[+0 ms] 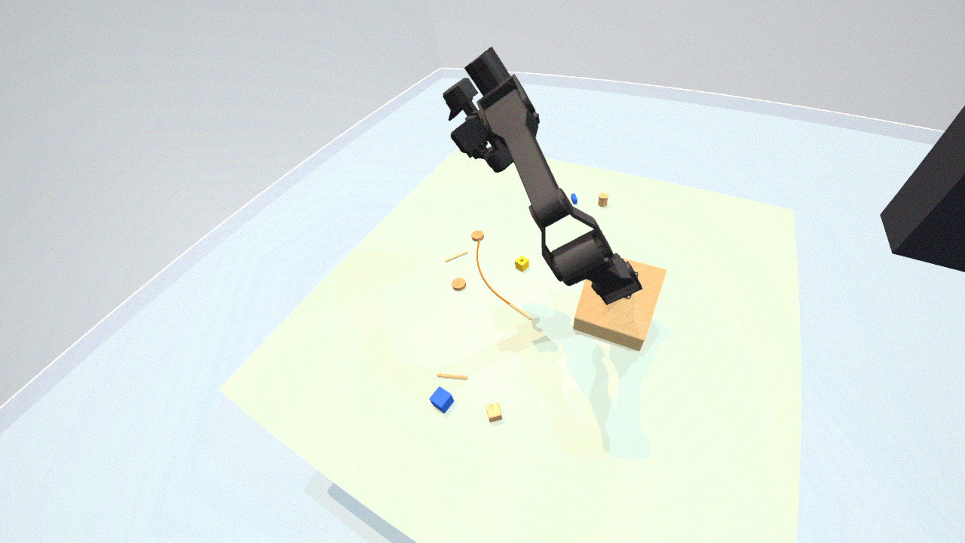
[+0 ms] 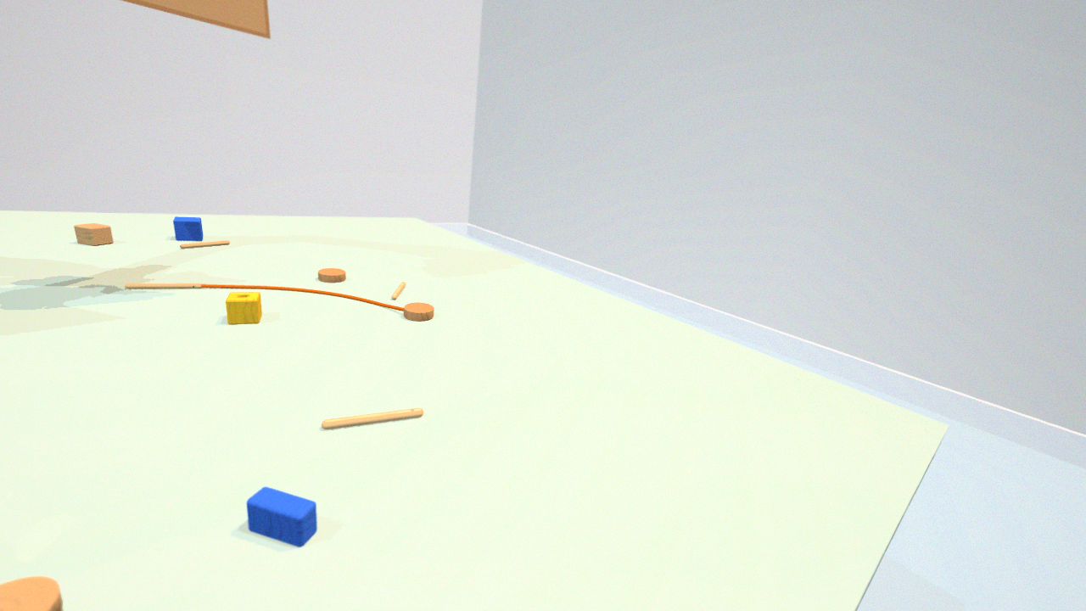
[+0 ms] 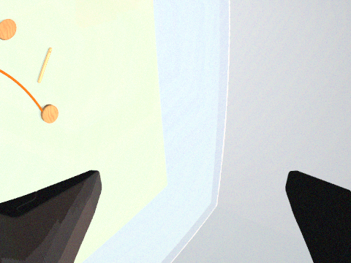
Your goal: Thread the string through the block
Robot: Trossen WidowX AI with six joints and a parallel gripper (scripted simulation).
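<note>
The yellow block is 41 cm below my gripper tip, 10 cm behind it and 5 cm to the right of it. The rest, counted from my gripper tip: wooden cube: 41 cm below, 38 cm to the left, 23 cm behind; then thin wooden stick: 42 cm below, 15 cm behind, 10 cm to the left; then blue block: 41 cm below, 40 cm to the right, 14 cm behind.
</note>
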